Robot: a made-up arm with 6 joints. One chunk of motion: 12 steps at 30 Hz.
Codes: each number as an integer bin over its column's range. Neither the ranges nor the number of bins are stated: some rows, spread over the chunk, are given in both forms.
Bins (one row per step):
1: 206 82 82 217 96 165
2: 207 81 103 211 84 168
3: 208 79 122 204 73 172
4: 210 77 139 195 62 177
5: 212 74 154 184 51 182
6: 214 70 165 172 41 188
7: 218 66 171 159 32 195
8: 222 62 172 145 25 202
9: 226 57 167 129 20 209
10: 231 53 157 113 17 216
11: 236 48 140 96 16 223
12: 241 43 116 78 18 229
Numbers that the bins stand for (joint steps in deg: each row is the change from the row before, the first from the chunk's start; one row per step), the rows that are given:
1: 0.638 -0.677 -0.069 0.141 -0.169 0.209
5: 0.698 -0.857 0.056 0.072 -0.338 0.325
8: 0.799 -1.127 0.087 -0.009 -0.436 0.460
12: 0.989 -1.554 -0.010 -0.148 -0.462 0.644
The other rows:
2: 0.648 -0.700 -0.032 0.129 -0.214 0.230
3: 0.658 -0.745 0.001 0.114 -0.255 0.257
4: 0.678 -0.790 0.030 0.095 -0.297 0.291
6: 0.718 -0.947 0.075 0.047 -0.376 0.365
7: 0.759 -1.037 0.085 0.020 -0.410 0.413
9: 0.839 -1.239 0.078 -0.042 -0.455 0.508
10: 0.889 -1.329 0.061 -0.075 -0.466 0.555
11: 0.939 -1.441 0.032 -0.110 -0.470 0.603

